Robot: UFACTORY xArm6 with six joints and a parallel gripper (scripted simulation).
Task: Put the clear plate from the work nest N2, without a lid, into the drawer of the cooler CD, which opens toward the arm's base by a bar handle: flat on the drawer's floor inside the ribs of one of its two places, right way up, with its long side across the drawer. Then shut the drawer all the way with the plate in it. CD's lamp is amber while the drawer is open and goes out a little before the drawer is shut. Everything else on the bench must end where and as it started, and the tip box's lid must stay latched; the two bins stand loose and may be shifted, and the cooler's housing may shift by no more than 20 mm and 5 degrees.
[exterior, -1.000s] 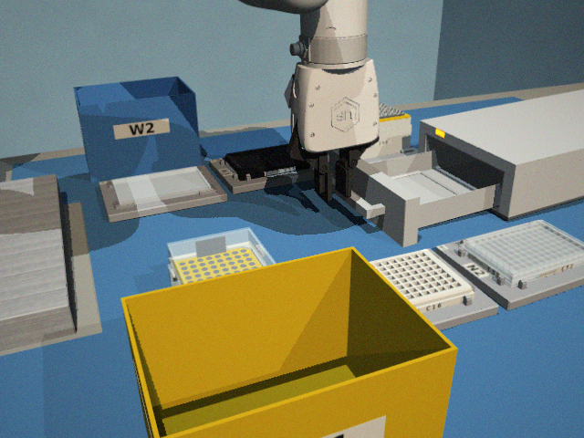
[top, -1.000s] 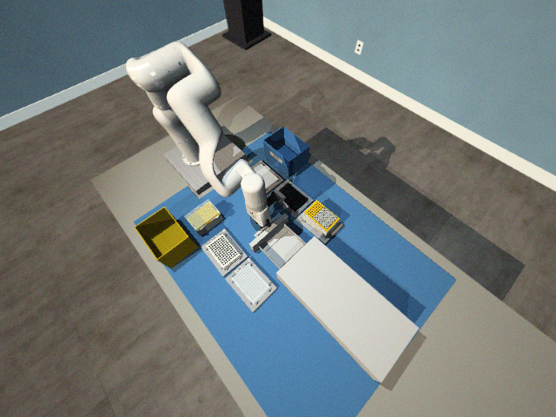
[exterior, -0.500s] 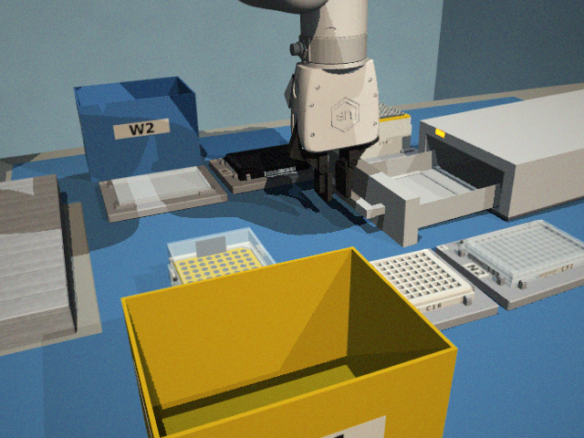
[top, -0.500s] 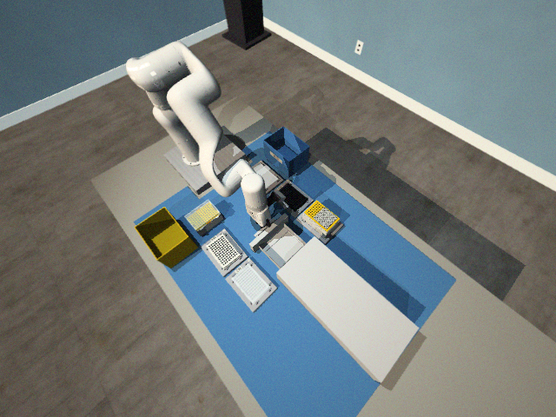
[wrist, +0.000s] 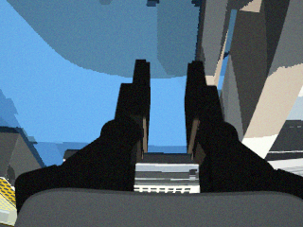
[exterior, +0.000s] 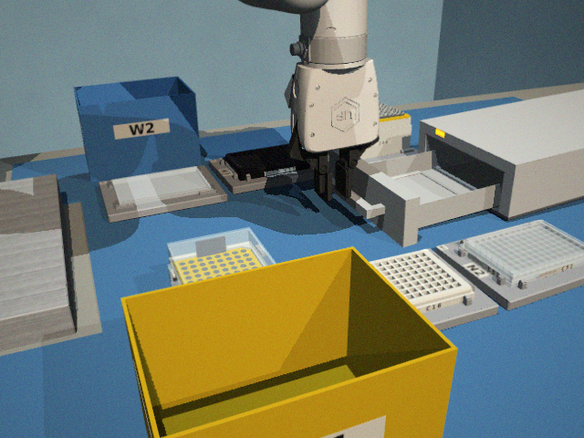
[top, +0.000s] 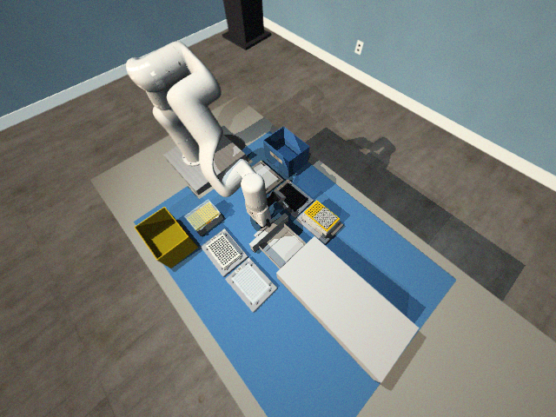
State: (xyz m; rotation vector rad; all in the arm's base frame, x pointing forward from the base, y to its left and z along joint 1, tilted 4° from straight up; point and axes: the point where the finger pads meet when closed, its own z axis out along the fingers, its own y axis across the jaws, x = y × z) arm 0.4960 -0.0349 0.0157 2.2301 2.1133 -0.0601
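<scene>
Now: hand 200 mm to the left of the clear plate, 140 mm short of it and 40 mm above it. From my hand the other things lie so: black plate (190 mm to the left, 40 mm below); then drawer (180 mm ahead, 30 mm below, 10 mm to the right); then white well plate (190 mm to the right, 40 mm below, 30 mm behind).
</scene>
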